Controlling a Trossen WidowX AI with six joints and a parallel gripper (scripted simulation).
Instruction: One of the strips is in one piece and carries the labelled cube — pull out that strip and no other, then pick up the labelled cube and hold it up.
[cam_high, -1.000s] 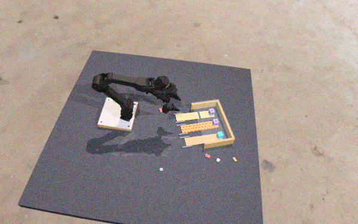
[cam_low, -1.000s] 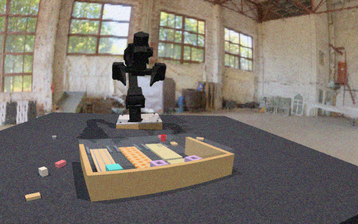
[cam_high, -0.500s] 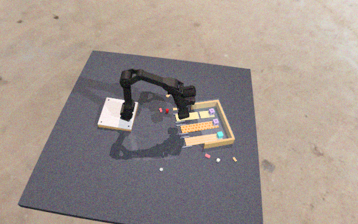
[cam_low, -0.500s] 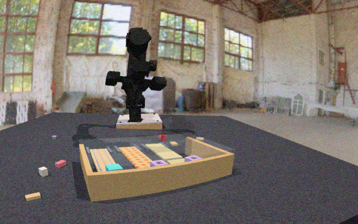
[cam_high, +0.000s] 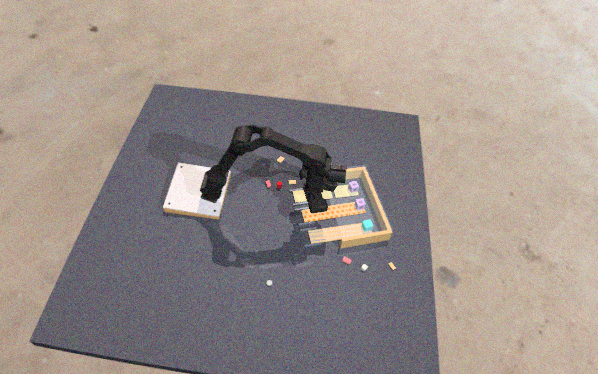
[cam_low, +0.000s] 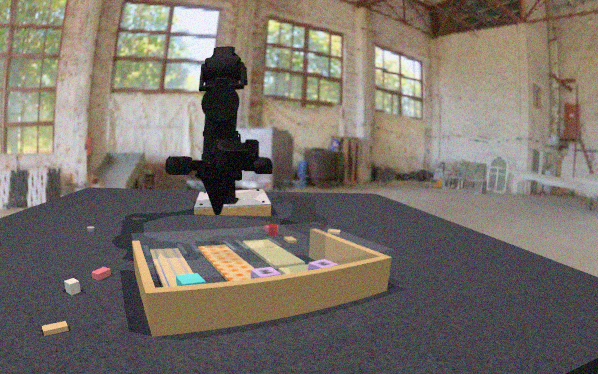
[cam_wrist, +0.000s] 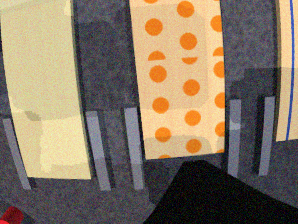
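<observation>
Now: gripper tip 80 mm short of the dotted strip, 40 mm to the right of it and 70 mm above it. Also, from my gripper tip: red piece (150 mm behind, 90 mm to the left, 60 mm below); then white cube (250 mm ahead, 160 mm to the right, 60 mm below).
</observation>
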